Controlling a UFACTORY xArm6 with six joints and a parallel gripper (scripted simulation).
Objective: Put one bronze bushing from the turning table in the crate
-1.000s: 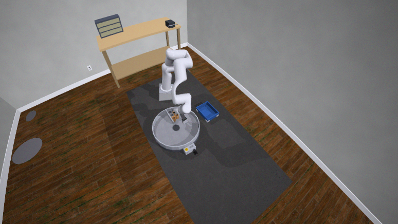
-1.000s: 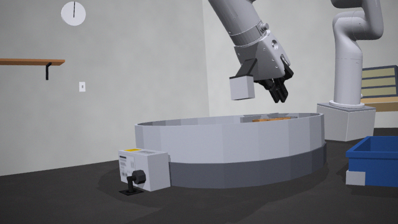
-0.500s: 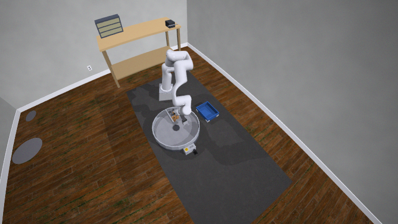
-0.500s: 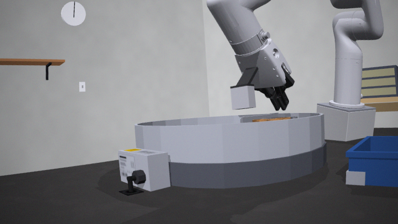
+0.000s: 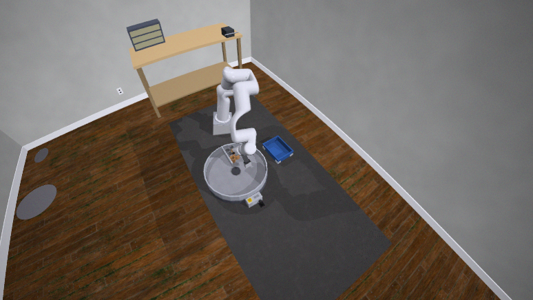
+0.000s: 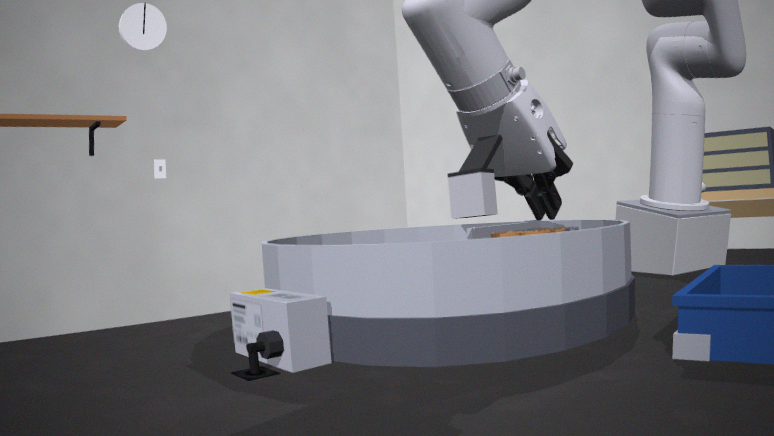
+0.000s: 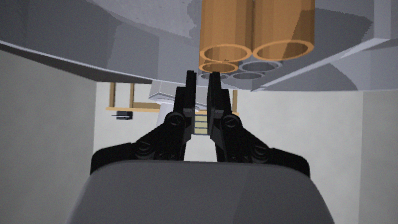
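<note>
The blue crate lies 290 mm to the left of my hand, 100 mm below it and 30 mm ahead of it. Also, from my hand: round grey turning table (110 mm ahead, 80 mm below, 60 mm to the right).
</note>
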